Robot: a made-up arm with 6 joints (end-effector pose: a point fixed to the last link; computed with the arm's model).
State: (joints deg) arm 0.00 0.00 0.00 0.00 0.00 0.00
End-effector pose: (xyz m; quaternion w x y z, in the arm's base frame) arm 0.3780 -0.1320 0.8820 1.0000 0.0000 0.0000 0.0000
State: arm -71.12 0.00 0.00 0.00 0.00 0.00
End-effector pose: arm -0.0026 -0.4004 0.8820 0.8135 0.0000 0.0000 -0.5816
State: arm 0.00 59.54 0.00 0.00 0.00 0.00
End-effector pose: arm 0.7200 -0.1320 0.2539 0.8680 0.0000 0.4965 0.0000
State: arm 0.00 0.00 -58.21 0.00 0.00 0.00
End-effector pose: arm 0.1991 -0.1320 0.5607 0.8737 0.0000 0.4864 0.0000
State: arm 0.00 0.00 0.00 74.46 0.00 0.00
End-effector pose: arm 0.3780 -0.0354 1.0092 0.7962 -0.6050 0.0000 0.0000
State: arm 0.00 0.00 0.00 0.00 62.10 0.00
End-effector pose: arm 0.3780 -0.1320 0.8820 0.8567 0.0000 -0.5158 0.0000
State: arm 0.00 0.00 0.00 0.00 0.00 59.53
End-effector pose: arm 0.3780 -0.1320 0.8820 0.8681 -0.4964 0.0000 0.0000
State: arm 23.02 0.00 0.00 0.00 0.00 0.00
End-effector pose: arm 0.3995 0.0263 0.8820 0.9799 0.0000 0.0000 0.1995
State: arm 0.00 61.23 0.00 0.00 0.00 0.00
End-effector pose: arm 0.7193 -0.1320 0.2327 0.8606 0.0000 0.5093 0.0000
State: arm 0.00 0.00 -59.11 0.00 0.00 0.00
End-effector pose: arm 0.1941 -0.1320 0.5576 0.8699 0.0000 0.4933 0.0000
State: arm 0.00 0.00 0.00 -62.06 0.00 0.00
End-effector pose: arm 0.3780 -0.0618 0.7654 0.8569 0.5155 0.0000 0.0000
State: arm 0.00 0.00 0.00 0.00 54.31 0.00
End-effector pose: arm 0.3780 -0.1320 0.8820 0.8898 0.0000 -0.4564 0.0000
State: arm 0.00 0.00 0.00 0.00 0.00 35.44
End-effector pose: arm 0.3780 -0.1320 0.8820 0.9526 -0.3044 0.0000 0.0000
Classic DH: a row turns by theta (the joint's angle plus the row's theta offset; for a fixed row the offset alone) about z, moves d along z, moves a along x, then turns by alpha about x. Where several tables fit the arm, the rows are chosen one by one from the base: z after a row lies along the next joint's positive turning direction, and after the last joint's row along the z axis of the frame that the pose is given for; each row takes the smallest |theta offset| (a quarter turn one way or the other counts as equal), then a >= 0, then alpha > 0; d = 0 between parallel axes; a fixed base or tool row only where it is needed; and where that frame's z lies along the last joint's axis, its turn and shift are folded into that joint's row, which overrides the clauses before.
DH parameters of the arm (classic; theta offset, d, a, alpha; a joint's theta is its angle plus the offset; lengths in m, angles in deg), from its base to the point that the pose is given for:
joint 1: 0 0.269 0 -90
joint 2: -90 0 0.613 180
joint 3: 0 0 0 -90
joint 4: 0 -0.378 0 90
joint 5: 0 0.132 0 -90
joint 6: 90 0 0 90
tool (fixed): -90 0 0 0

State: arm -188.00 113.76 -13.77 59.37 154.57 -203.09
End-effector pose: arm -0.4074 0.1252 -0.3469 0.1745 0.2925 -0.7728 0.5355
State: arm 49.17 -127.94 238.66 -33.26 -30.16 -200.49
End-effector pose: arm 0.0184 -0.1476 -0.1364 0.3080 -0.7730 -0.4130 0.3702
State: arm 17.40 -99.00 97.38 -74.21 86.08 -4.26
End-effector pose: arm -0.9473 -0.3345 0.1884 0.7045 -0.3904 0.4265 -0.4115
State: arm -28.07 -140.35 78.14 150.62 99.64 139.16
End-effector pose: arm -0.5165 0.4058 -0.4889 0.6186 -0.2304 -0.7143 0.2324
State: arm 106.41 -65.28 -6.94 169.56 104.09 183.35
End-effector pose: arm -0.0175 -0.4000 0.8596 0.4685 -0.3155 0.2198 0.7954
